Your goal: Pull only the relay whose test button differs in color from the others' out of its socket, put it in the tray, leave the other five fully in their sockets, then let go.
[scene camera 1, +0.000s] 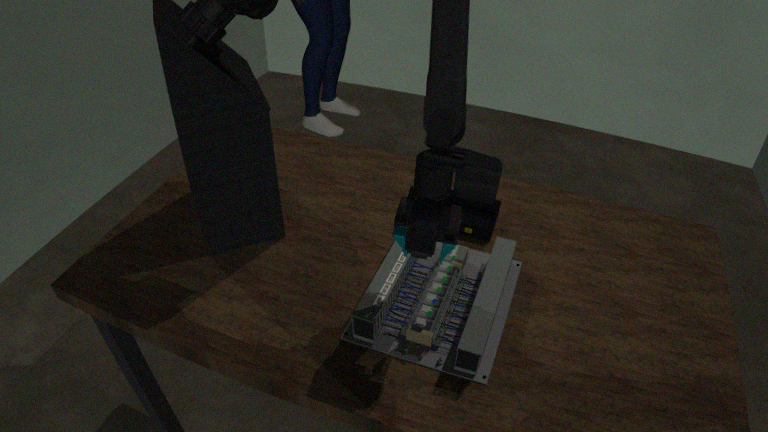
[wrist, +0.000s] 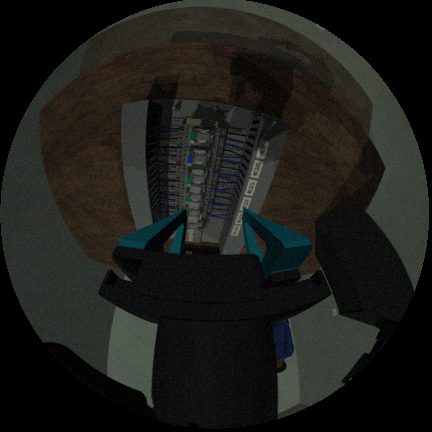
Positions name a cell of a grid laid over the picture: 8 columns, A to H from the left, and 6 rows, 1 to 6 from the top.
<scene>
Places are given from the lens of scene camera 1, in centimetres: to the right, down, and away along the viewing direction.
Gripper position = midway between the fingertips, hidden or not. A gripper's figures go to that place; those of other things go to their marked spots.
my gripper (scene camera 1: E4): 7, 7, 89
grey mounting plate (scene camera 1: E5): 1, 22, 91
</scene>
